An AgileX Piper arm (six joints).
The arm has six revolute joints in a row. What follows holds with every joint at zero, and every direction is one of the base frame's. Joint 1 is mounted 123 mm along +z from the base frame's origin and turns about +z. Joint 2 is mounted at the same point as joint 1 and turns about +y. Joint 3 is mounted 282.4 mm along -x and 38.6 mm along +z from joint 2 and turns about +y. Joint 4 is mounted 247.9 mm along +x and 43.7 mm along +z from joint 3 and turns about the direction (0.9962, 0, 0.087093). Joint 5 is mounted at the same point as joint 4 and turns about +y. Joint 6 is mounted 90.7 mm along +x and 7.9 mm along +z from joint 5 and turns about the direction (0.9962, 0, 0.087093). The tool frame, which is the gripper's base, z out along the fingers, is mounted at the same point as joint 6; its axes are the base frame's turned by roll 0, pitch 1.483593 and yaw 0 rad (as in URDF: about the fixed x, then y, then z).
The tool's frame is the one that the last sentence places.
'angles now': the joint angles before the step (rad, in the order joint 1, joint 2, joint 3, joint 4, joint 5, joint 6). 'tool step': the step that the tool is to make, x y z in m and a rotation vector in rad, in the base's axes. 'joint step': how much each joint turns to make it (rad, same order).
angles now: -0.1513, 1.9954, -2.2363, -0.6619, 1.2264, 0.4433
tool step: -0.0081, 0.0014, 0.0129, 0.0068, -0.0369, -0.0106
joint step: 0.0001, -0.0237, -0.0122, 0.0040, 0.0091, 0.0117
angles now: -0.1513, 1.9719, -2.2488, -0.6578, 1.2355, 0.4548
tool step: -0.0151, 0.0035, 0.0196, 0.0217, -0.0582, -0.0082
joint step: 0.0001, -0.0478, -0.0040, 0.0190, 0.0096, 0.0177
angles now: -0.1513, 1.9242, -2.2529, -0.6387, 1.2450, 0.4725
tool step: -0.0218, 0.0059, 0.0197, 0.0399, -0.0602, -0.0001
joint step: 0.0002, -0.0764, 0.0320, 0.0363, 0.0046, 0.0235
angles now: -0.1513, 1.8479, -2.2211, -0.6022, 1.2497, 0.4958
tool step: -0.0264, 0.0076, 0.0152, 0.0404, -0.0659, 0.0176
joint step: -0.0001, -0.1091, 0.0944, 0.0420, -0.0334, 0.0317
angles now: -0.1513, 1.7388, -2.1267, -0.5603, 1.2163, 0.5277
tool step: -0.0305, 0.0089, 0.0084, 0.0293, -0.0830, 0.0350
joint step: -0.0001, -0.1418, 0.1608, 0.0365, -0.0894, 0.0422
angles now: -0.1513, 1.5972, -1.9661, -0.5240, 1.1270, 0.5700
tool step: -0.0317, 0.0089, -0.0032, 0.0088, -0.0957, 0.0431
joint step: 0.0001, -0.1605, 0.2176, 0.0112, -0.1453, 0.0561
